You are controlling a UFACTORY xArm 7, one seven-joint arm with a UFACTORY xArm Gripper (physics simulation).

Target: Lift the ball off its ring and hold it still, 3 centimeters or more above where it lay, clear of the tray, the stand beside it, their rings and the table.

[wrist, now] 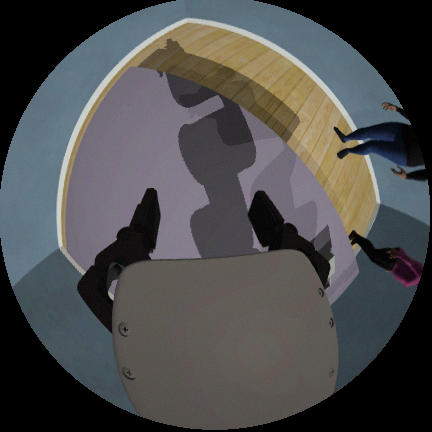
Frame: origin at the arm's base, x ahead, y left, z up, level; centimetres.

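Seen in the pictures: gripper, fingertip midpoint: [206, 201].
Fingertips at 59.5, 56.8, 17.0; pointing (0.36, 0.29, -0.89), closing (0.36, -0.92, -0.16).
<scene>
A point is followed by its place in that frame, as x, y, z.
My gripper [206, 201] @[59.5, 56.8, 17.0] is open, with its two black fingers spread wide above the table [110, 140] @[61.5, 89.2, -3.3] and nothing between them. The ball, its ring, the tray and the stand cannot be made out in the wrist view. A pale piece of some object [332, 266] @[53.7, 0.3, 2.9] shows at the right, mostly hidden behind the right finger's linkage, with a dark shadow beside it. I cannot tell whether it belongs to the tray or the stand. The grey gripper body hides the lower middle of the view.
The table's far edge curves across the upper right, with wooden floor [310, 115] beyond it. Dark shadows of the arm lie over the middle of the table. A person in blue trousers [382, 142] and a person in a magenta top [407, 267] show at the right.
</scene>
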